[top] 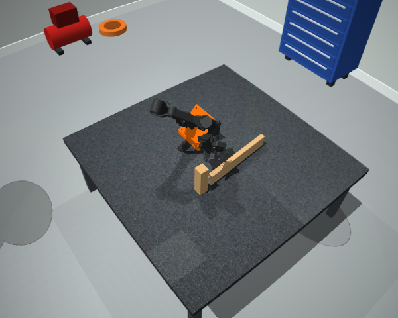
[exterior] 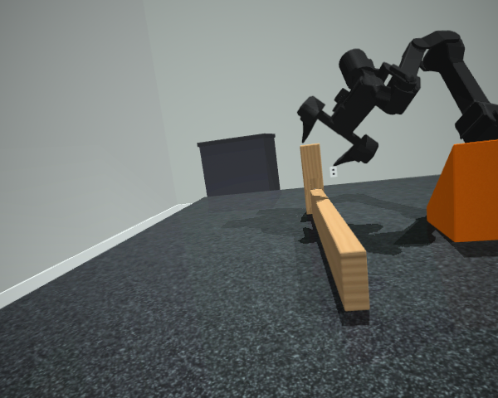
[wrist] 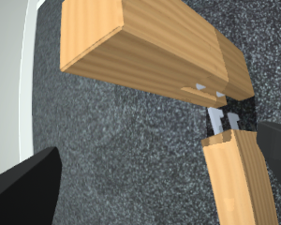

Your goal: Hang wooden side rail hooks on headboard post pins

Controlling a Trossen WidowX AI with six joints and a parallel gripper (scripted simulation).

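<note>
My gripper tip is now 8 cm above the wooden headboard post, 7 cm to the left of it and 2 cm short of it.
</note>
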